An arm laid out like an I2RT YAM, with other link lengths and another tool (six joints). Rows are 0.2 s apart.
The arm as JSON. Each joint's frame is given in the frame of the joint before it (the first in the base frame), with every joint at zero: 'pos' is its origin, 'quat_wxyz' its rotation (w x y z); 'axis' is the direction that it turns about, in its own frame. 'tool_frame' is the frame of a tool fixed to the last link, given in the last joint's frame.
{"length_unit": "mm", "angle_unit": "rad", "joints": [
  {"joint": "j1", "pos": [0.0, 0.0, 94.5], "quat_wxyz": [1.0, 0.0, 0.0, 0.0], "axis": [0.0, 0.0, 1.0]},
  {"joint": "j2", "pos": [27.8, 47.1, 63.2], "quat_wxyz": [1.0, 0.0, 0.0, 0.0], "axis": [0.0, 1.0, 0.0]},
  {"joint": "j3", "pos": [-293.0, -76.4, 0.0], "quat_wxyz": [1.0, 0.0, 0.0, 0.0], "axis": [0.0, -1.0, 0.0]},
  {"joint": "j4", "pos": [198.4, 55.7, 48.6], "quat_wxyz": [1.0, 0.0, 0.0, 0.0], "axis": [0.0, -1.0, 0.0]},
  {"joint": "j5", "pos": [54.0, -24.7, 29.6], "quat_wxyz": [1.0, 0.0, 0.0, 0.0], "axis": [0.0, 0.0, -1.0]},
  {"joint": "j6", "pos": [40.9, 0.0, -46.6], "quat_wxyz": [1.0, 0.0, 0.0, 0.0], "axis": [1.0, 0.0, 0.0]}
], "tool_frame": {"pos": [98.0, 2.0, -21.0], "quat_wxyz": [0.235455, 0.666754, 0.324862, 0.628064]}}
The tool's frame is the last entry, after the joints.
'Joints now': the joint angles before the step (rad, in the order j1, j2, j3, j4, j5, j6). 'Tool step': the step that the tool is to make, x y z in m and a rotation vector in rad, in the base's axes. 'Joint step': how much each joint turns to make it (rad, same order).
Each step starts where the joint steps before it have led.
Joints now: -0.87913 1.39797 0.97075 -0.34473 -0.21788 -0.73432
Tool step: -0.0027 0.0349 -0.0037 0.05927 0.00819 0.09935
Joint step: 0.04560 -0.06454 -0.03954 -0.07915 -0.06088 -0.01627
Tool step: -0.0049 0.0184 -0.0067 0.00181 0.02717 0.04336
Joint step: 0.04357 -0.04219 -0.04686 -0.01874 0.01386 -0.01267
